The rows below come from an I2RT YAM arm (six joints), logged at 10 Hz.
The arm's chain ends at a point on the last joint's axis. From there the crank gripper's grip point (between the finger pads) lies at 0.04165 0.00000 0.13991 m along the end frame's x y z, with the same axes.
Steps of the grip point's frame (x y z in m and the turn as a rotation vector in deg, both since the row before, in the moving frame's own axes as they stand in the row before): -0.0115 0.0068 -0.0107 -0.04 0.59 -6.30; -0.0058 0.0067 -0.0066 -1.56 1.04 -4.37; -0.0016 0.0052 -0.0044 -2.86 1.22 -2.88; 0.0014 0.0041 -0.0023 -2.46 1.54 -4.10; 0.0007 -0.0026 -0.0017 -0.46 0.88 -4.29; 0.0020 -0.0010 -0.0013 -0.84 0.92 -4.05; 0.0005 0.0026 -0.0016 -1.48 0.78 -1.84; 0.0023 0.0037 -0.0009 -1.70 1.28 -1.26
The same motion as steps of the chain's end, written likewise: -0.0127 0.0114 -0.0103 -0.04 0.59 -6.30; -0.0084 0.0062 -0.0058 -1.56 1.04 -4.37; -0.0047 0.0004 -0.0034 -2.86 1.22 -2.88; -0.0024 0.0012 -0.0011 -2.46 1.54 -4.10; -0.0014 -0.0005 -0.0011 -0.46 0.88 -4.29; -0.0002 0.0000 -0.0006 -0.84 0.92 -4.05; -0.0014 0.0004 -0.0010 -1.48 0.78 -1.84; -0.0008 0.0005 0.0001 -1.70 1.28 -1.26
